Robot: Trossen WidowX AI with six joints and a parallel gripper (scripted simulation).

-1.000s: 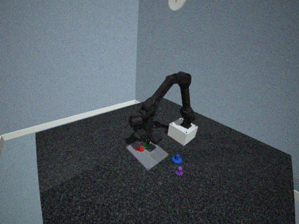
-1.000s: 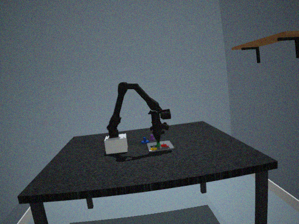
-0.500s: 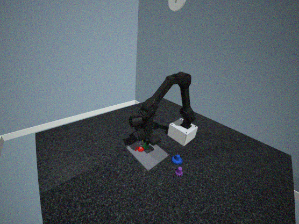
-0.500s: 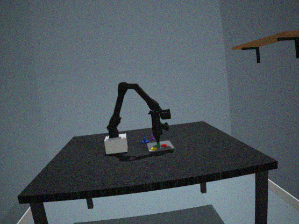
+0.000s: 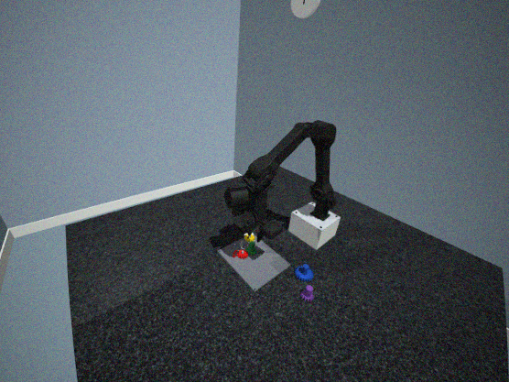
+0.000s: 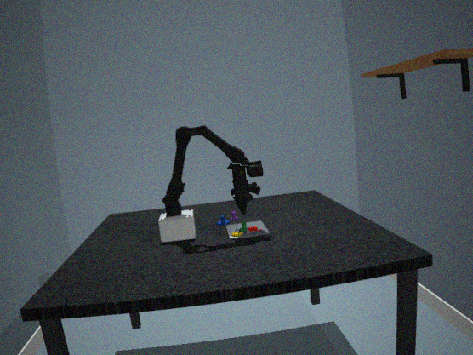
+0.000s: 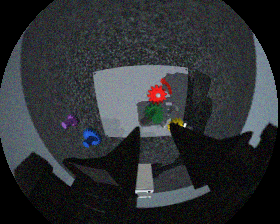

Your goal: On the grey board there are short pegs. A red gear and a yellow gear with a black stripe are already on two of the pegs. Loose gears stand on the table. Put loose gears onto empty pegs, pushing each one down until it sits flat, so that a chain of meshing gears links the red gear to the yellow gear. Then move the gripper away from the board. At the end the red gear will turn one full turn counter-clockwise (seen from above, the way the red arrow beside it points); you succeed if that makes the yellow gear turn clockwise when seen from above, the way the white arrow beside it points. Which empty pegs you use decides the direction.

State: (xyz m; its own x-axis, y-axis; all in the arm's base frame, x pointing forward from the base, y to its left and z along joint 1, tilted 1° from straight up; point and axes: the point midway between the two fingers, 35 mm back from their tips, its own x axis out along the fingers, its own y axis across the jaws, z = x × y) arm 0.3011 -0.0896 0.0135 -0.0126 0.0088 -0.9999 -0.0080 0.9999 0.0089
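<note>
Now: gripper tip 1 cm to the left of the green gear and 6 cm above it. Also, from my gripper tip: blue gear: 7 cm behind, 18 cm to the left, 7 cm below; yellow gear: 5 cm behind, 6 cm to the right, 7 cm below; red gear: 3 cm ahead, 2 cm to the right, 7 cm below.
</note>
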